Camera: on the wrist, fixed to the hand. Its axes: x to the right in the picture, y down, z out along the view.
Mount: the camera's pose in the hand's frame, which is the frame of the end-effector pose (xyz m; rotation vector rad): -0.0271 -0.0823 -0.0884 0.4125 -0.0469 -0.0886
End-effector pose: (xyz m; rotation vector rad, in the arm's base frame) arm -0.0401 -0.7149 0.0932 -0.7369 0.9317 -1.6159
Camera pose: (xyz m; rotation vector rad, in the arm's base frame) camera -0.1485 -0.6615 0.1201 -0.5300 0.5112 -1.7863
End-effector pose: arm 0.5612 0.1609 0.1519 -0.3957 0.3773 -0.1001
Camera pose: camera 0.5009 0.0582 0.1180 -0.0069 0.2836 -0.2498
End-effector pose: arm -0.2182 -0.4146 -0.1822 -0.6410 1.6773 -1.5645
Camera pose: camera -0.2821 -0.3501 -0.0981 -0.5342 1.2506 -1.8720
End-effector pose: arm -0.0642 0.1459 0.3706 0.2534 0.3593 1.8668
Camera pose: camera -0.0138 0.1337 0.2582 0.5500 0.7121 1.6838
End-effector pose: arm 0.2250 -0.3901 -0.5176 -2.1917 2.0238 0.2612
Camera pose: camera 0.3074 -0.3770 -0.4262 -1.9865 1.7588 -0.1072
